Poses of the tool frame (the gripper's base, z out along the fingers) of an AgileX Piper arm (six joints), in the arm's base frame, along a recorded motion.
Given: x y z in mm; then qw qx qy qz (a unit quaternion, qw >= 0).
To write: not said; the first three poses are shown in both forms.
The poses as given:
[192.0 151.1 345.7 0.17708 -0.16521 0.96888 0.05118]
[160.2 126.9 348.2 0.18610 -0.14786 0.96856 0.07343]
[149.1 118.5 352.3 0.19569 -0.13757 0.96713 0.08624]
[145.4 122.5 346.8 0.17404 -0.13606 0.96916 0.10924]
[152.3 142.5 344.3 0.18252 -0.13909 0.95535 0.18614]
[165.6 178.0 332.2 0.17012 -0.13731 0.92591 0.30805]
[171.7 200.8 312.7 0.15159 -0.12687 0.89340 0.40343]
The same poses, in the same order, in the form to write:
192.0 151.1 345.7; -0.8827 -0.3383 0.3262; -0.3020 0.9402 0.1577; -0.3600 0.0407 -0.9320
160.2 126.9 348.2; -0.8870 -0.3138 0.3388; -0.2591 0.9455 0.1973; -0.3822 0.0872 -0.9199
149.1 118.5 352.3; -0.8856 -0.2998 0.3548; -0.2323 0.9473 0.2207; -0.4022 0.1130 -0.9085
145.4 122.5 346.8; -0.9024 -0.3018 0.3076; -0.2257 0.9391 0.2591; -0.3671 0.1644 -0.9156
152.3 142.5 344.3; -0.8947 -0.3337 0.2970; -0.1978 0.8920 0.4064; -0.4005 0.3049 -0.8641
165.6 178.0 332.2; -0.9044 -0.3591 0.2304; -0.1495 0.7725 0.6172; -0.3996 0.5237 -0.7523
171.7 200.8 312.7; -0.9218 -0.3490 0.1685; -0.1044 0.6423 0.7593; -0.3732 0.6824 -0.6285

